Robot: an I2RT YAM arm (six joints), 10 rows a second.
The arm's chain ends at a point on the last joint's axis. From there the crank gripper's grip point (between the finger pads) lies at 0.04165 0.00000 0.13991 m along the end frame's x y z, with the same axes.
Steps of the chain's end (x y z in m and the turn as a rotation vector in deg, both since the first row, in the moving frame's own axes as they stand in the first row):
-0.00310, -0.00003, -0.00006, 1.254, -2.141, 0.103
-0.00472, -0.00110, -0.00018, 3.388, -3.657, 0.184
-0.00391, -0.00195, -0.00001, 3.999, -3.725, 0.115
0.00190, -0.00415, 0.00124, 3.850, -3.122, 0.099
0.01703, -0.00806, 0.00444, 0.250, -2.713, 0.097
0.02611, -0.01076, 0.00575, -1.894, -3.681, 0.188
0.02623, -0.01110, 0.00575, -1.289, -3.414, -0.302
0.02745, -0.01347, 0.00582, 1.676, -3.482, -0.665
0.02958, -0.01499, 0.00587, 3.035, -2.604, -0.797
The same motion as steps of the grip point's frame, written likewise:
-0.00835, -0.00304, 0.00137, 1.254, -2.141, 0.103
-0.01371, -0.00932, 0.00195, 3.388, -3.657, 0.184
-0.01307, -0.01172, 0.00206, 3.999, -3.725, 0.115
-0.00577, -0.01355, 0.00299, 3.850, -3.122, 0.099
0.01036, -0.00861, 0.00625, 0.250, -2.713, 0.097
0.01704, -0.00597, 0.00806, -1.894, -3.681, 0.188
0.01783, -0.00812, 0.00795, -1.289, -3.414, -0.302
0.01885, -0.01803, 0.00802, 1.676, -3.482, -0.665
0.02313, -0.02298, 0.00741, 3.035, -2.604, -0.797

